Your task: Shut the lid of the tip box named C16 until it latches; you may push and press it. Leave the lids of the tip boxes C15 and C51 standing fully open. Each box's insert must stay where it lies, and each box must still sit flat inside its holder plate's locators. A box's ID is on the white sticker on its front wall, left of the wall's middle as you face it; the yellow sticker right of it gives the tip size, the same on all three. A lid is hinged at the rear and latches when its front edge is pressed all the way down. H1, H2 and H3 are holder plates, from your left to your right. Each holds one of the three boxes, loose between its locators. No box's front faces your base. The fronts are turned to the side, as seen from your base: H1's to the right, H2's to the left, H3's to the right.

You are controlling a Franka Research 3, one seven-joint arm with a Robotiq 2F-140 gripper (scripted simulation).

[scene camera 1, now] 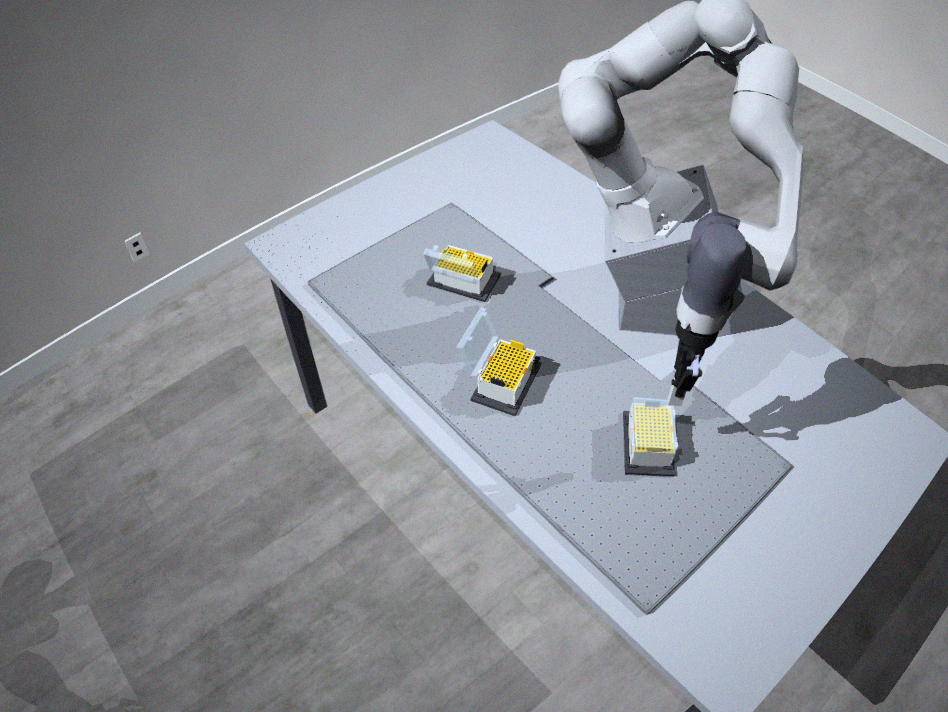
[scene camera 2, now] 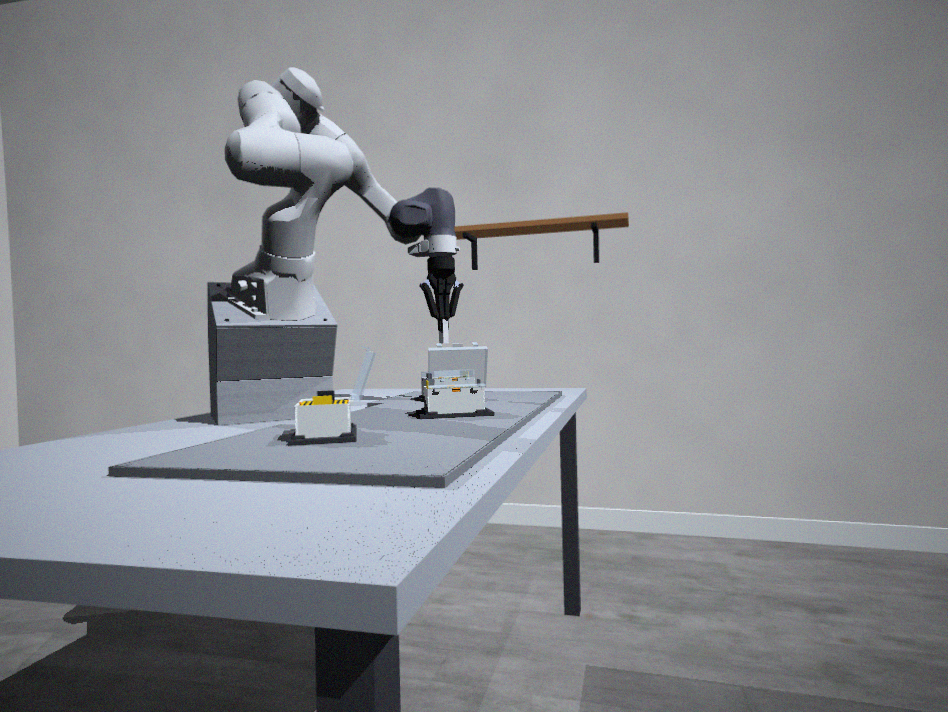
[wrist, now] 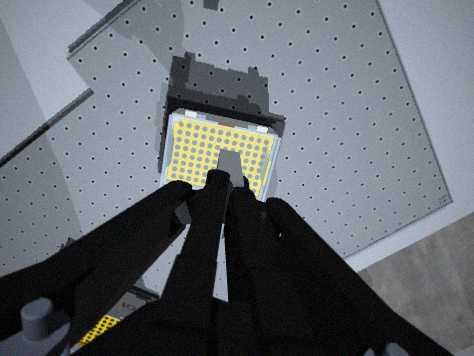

Observation:
In view: my gripper (scene camera 2: pixel 443 343), a tip box (scene camera 2: pixel 462 400), a tip box (scene camera 2: pixel 330 420), a tip box (scene camera 1: pixel 640 458) and a dark holder plate (wrist: pixel 171 101).
My gripper shows as well in scene camera 1 (scene camera 1: pixel 674 402) and in the wrist view (wrist: pixel 226 166).

